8 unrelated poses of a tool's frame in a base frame.
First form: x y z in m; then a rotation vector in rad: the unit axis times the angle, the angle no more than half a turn.
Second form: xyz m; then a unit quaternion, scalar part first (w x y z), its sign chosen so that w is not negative. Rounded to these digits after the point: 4 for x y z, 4 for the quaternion.
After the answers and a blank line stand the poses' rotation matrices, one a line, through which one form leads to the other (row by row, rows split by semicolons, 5 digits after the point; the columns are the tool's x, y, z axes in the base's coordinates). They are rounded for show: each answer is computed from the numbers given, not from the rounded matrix.
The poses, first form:
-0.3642 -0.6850 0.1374 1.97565 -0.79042 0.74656
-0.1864 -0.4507 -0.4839 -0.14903 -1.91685 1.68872
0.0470 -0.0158 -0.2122 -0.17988 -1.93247 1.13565
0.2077 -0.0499 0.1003 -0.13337 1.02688 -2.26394
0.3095 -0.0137 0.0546 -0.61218 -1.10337 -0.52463
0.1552 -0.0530 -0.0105 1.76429 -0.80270 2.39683
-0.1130 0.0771 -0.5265 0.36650 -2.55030 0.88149
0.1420 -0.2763 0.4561 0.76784 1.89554 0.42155
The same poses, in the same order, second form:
-0.3642 -0.6850 0.1374 0.4289 0.7914 -0.3166 0.2991
-0.1864 -0.4507 -0.4839 0.2872 -0.0558 -0.7175 0.6321
0.0470 -0.0158 -0.2122 0.4318 -0.0722 -0.7751 0.4555
0.2077 -0.0499 0.1003 0.3203 -0.0508 0.3908 -0.8615
0.3095 -0.0137 0.0546 0.7755 -0.2828 -0.5097 -0.2424
0.1552 -0.0530 -0.0105 0.0295 0.5721 -0.2603 0.7772
-0.1130 0.0771 -0.5265 0.2077 0.1317 -0.9161 0.3166
0.1420 -0.2763 0.4561 0.5027 0.3179 0.7847 0.1745

0.62061 -0.75772 0.20177; -0.24465 -0.43159 -0.86826; 0.74498 0.48948 -0.45323
-0.82880 -0.28305 -0.48268; 0.44316 0.19463 -0.87506; 0.34163 -0.93915 -0.03587
-0.61672 -0.28152 -0.73512; 0.50523 0.57457 -0.64390; 0.60365 -0.76851 -0.21212
-0.78967 0.51219 0.33775; -0.59151 -0.48945 -0.64074; -0.16287 -0.70576 0.68948
0.36282 0.66427 -0.65354; -0.08759 0.72253 0.68577; 0.92773 -0.19156 0.32033
-0.34364 -0.34375 0.87393; -0.25191 -0.86275 -0.43841; 0.90468 -0.37081 0.20989
-0.87905 -0.37276 -0.29720; -0.10967 0.76481 -0.63486; 0.46395 -0.52547 -0.71318
-0.29249 0.32343 0.89991; 0.67434 0.73700 -0.04570; -0.67802 0.59348 -0.43367

